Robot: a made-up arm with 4 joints.
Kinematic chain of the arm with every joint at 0, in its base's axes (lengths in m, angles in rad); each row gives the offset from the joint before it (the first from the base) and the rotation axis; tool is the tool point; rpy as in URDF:
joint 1: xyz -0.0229 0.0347 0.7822 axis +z
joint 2: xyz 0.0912 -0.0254 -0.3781 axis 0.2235 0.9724 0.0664
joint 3: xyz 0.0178 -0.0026 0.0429 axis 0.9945 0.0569 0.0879
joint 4: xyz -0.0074 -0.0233 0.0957 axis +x
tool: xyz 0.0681 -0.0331 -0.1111 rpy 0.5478 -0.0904 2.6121
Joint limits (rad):
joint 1: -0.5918..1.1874
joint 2: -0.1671..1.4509
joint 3: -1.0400..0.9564
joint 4: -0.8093..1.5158
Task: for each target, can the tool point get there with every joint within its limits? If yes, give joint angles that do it. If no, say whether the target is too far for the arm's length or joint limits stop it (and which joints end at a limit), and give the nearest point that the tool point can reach.
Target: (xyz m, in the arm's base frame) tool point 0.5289 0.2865 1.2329
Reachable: no: too far | nearest point 0.1557 0.1162 0.5678 | short by 0.781 m
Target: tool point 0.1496 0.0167 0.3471
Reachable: yes | joints 0.3294 0.4614 0.7706 -0.2392
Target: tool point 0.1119 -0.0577 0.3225
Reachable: yes | joints -0.0139 1.0035 0.4506 -0.3058
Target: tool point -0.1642 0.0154 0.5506
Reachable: no: joint limits stop it (at a limit: joint 1, joint 2, joint 4) | nearest point -0.0122 0.1925 0.5280 | short by 0.234 m
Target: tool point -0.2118 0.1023 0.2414
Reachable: no: joint limits stop it (at a limit: joint 1, joint 2, joint 3, joint 4) | nearest point -0.0511 0.1756 0.3461 | short by 0.205 m
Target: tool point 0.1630 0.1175 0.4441
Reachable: yes | joints 0.2528 0.5522 0.1848 1.2461
